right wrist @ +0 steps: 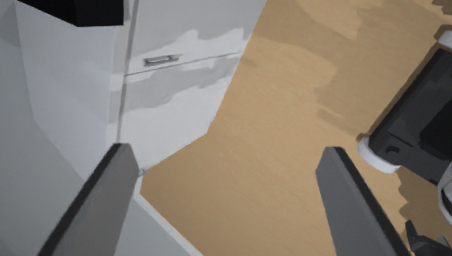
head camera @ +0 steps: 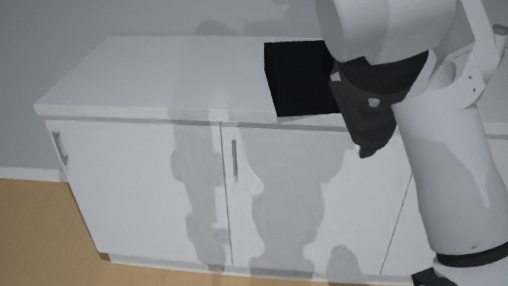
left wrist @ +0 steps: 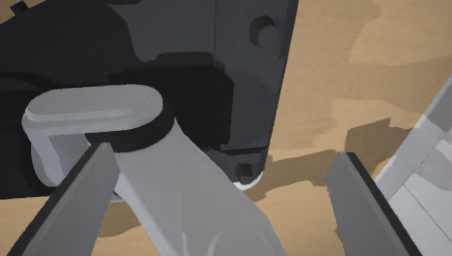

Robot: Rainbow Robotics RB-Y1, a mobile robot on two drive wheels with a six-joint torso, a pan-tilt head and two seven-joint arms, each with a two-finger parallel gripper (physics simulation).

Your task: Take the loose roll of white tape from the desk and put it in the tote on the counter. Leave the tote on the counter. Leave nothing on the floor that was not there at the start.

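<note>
A black tote and a white counter are visible in the pictures, together with my left gripper and my right gripper. The right wrist view also shows my right gripper.
</note>
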